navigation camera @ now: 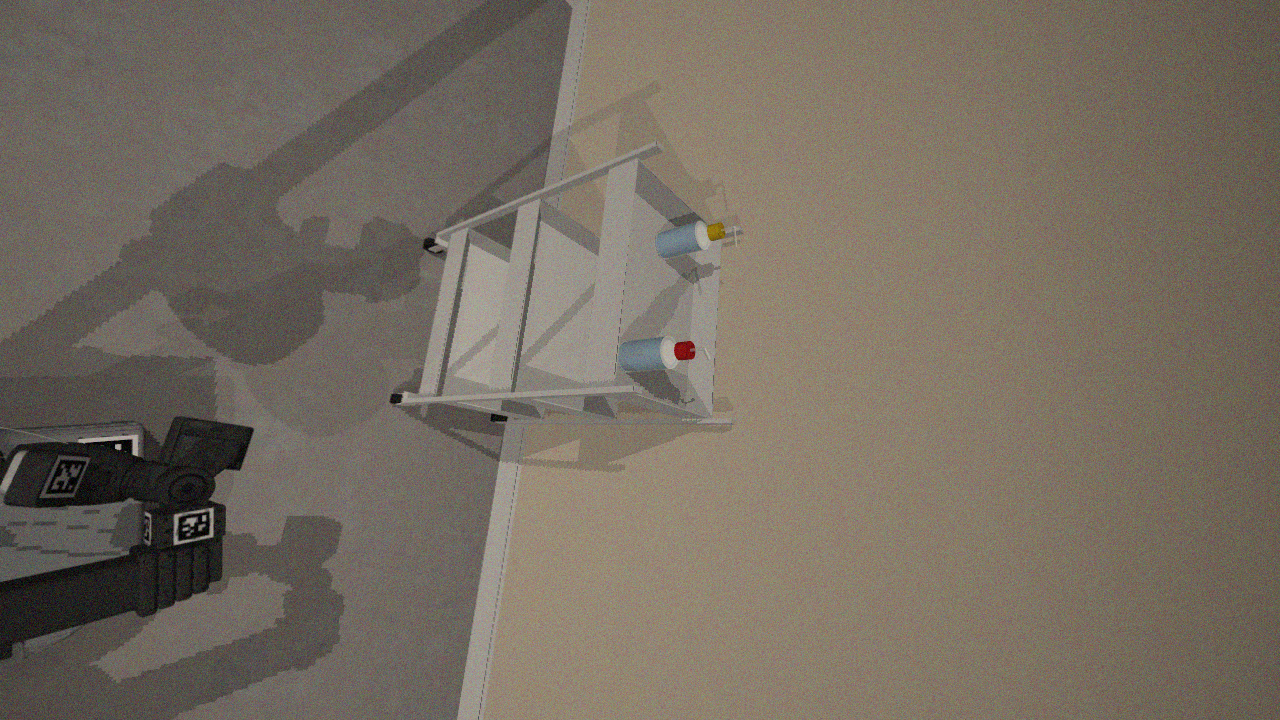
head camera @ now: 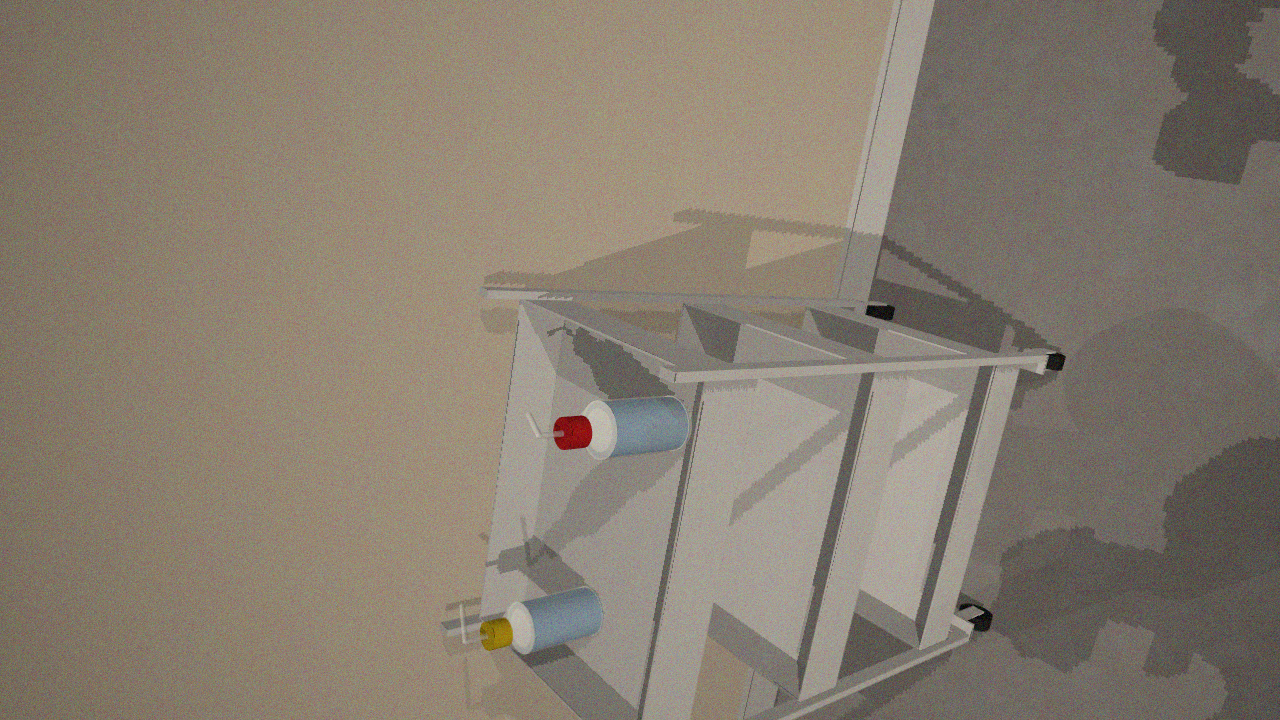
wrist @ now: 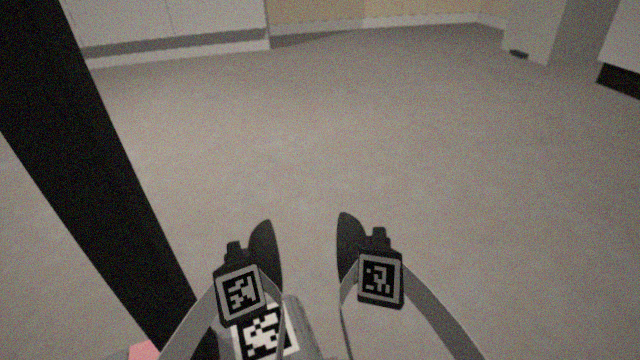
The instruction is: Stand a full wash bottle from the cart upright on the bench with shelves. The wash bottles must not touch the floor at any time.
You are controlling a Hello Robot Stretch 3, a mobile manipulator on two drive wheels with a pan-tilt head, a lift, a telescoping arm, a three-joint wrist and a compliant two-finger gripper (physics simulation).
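Frame: origin at the robot's base, x right, y back, z down, level; millimetres.
Where they show: gripper, fingertip midpoint: (wrist: 307,241).
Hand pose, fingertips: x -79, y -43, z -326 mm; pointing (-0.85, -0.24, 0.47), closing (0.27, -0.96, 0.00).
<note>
Each offset is from my fingertips to the top centre of the thing.
A blue wash bottle with a red cap @[dx +833, dy -77, dz -511 mm] (head camera: 646,426) (navigation camera: 646,353) stands upright on the top shelf of the white cart (head camera: 705,501) (navigation camera: 614,241). A second blue wash bottle with a yellow cap @[dx +977, dy -319, dz -511 mm] (head camera: 562,617) (navigation camera: 680,240) stands upright at the other end of the same shelf. My gripper (wrist: 307,241) is open and empty, with bare floor between its fingertips in the wrist view. It is away from both bottles, which do not show in the wrist view. The bench with shelves cannot be made out for certain in these views.
A beige wall (head camera: 358,179) (navigation camera: 895,402) rises behind the cart. Parts of my arm and wrist (navigation camera: 179,483) show at the left of the navigation view. In the wrist view, white cabinets (wrist: 170,20) stand at the back left and a white panel (wrist: 622,40) at the right.
</note>
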